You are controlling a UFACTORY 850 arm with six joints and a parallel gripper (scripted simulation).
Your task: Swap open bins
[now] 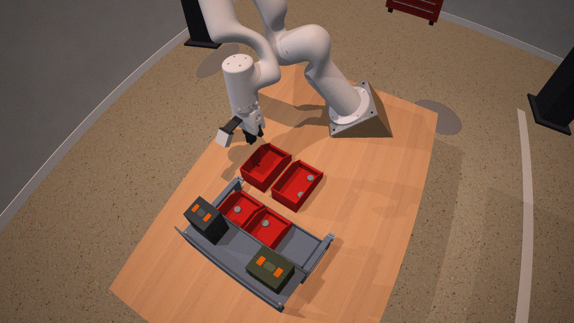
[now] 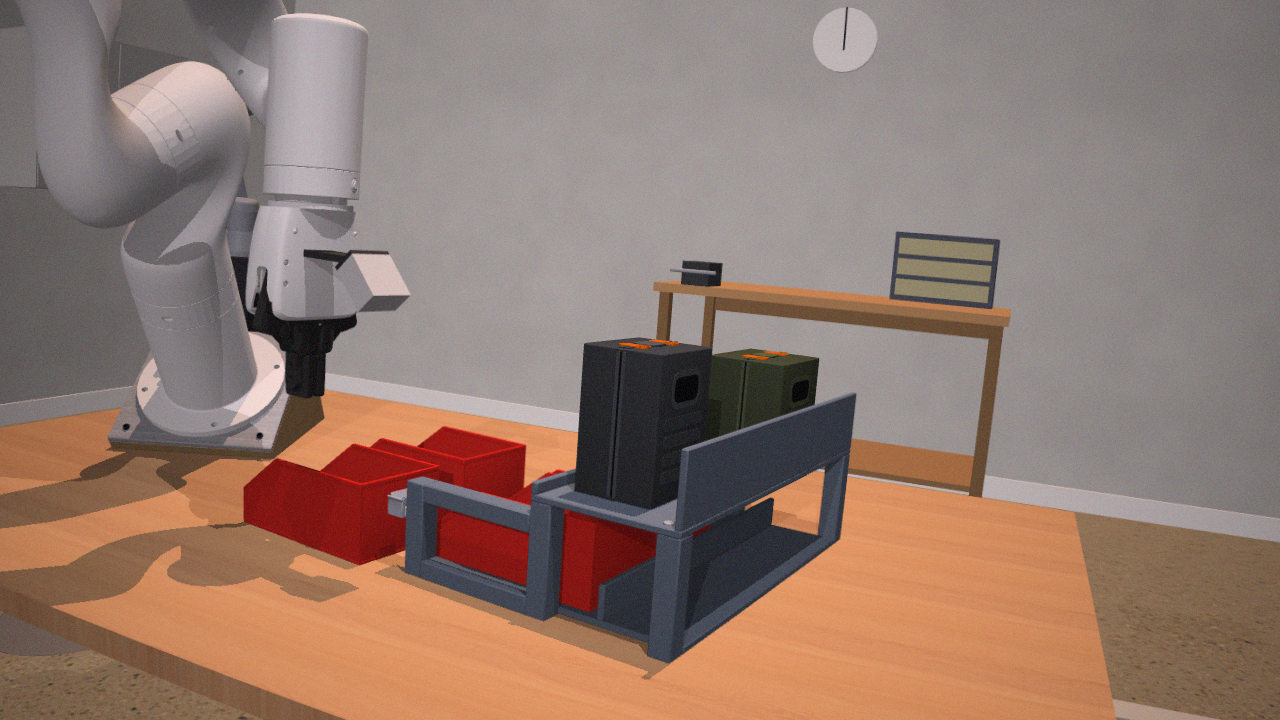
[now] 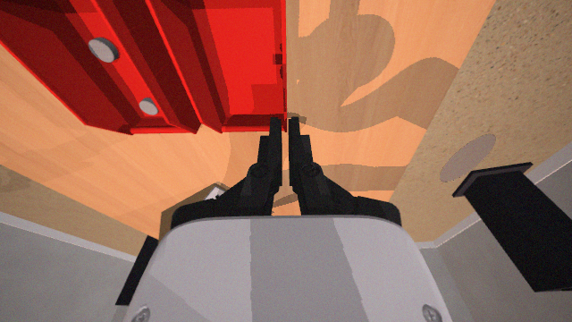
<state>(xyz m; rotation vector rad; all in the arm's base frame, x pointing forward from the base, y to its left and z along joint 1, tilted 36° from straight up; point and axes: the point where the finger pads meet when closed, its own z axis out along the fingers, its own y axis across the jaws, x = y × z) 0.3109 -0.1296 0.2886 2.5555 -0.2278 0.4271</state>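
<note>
My hand is 170 mm short of the shelf front lip, 170 mm to the right of it and 150 mm above it. The rest, counted from my hand: grey back panel 430 mm ahead, 100 mm to the left, 30 mm below; black case 320 mm ahead; green case 380 mm ahead, 230 mm to the left, 10 mm below.
</note>
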